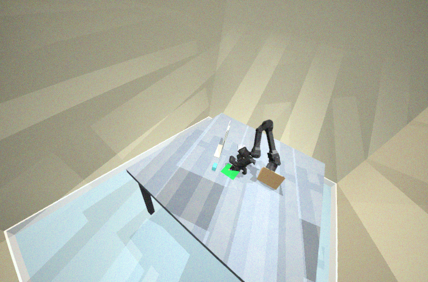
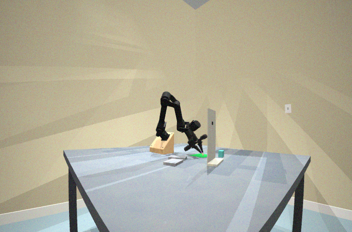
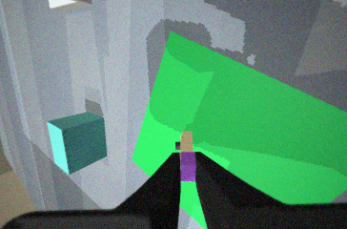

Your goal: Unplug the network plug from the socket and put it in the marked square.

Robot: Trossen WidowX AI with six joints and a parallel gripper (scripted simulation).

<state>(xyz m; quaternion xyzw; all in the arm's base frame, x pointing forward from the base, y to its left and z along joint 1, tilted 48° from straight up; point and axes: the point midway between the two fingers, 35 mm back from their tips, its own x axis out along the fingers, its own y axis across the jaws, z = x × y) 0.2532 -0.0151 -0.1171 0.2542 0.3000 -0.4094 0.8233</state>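
Right now my gripper tip is right at the purple plug. Round my gripper tip: grey upright panel: 16 cm ahead, 15 cm to the right, 12 cm above; then green marked square: 1 cm behind, 2 cm below.
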